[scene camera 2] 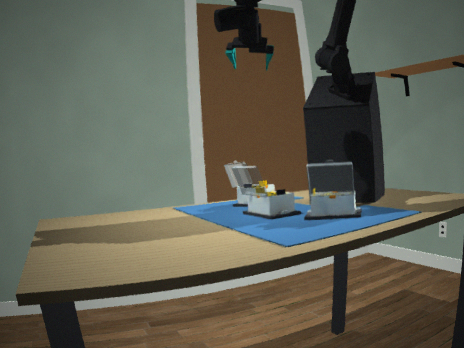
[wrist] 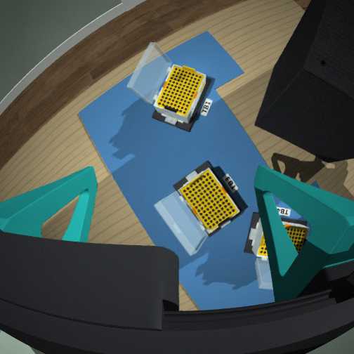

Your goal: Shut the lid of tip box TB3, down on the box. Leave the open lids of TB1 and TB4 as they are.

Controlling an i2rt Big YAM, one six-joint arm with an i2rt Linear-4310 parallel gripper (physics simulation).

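Places are measured from the arm's base along level axes (x ahead, y left, z up), in metres.
Pixels of known places: gripper, fingertip midpoint: (scene camera 2: pixel 251 68); arm's base at its link origin: (scene camera 2: pixel 346 90).
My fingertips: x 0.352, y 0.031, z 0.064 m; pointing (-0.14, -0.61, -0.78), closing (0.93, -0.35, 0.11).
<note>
Ahead of a thing's pixels: the offset from my fingertips to its top centre. "*": to the spot under its first point. Level surfaces: height alone.
Tip box TB3 @(dx -0.026, dy +0.049, dz -0.373 m) (scene camera 2: pixel 271 205) (wrist: pixel 210 201) stands in the middle with a yellow rack of dark holes. Its clear lid @(* dx +0.053, dy +0.116, dz -0.318 m) (scene camera 2: pixel 252 175) (wrist: pixel 181 225) is open, tilted out on the lower-left side in the wrist view. TB1 @(* dx +0.059, dy +0.016, dz -0.377 m) (scene camera 2: pixel 242 196) (wrist: pixel 181 92) has its lid @(* dx +0.039, dy -0.214, dz -0.334 m) (scene camera 2: pixel 230 175) (wrist: pixel 150 72) open. TB4 @(dx -0.152, dy +0.200, dz -0.373 m) (scene camera 2: pixel 333 206) (wrist: pixel 298 233) has its lid (scene camera 2: pixel 330 177) (wrist: pixel 264 275) open; the right finger partly hides TB4 in the wrist view. My gripper (scene camera 2: pixel 251 69) (wrist: pixel 175 174) is open and empty, high above the boxes.
The boxes stand on a blue mat @(dz -0.439 m) (scene camera 2: pixel 285 235) (wrist: pixel 150 145) on the wooden table @(dz -0.442 m) (scene camera 2: pixel 125 260) (wrist: pixel 270 115). The dark robot pedestal (scene camera 2: pixel 340 145) (wrist: pixel 310 100) stands at the right rear. A wall shelf (scene camera 2: pixel 425 66) shows at the right.
</note>
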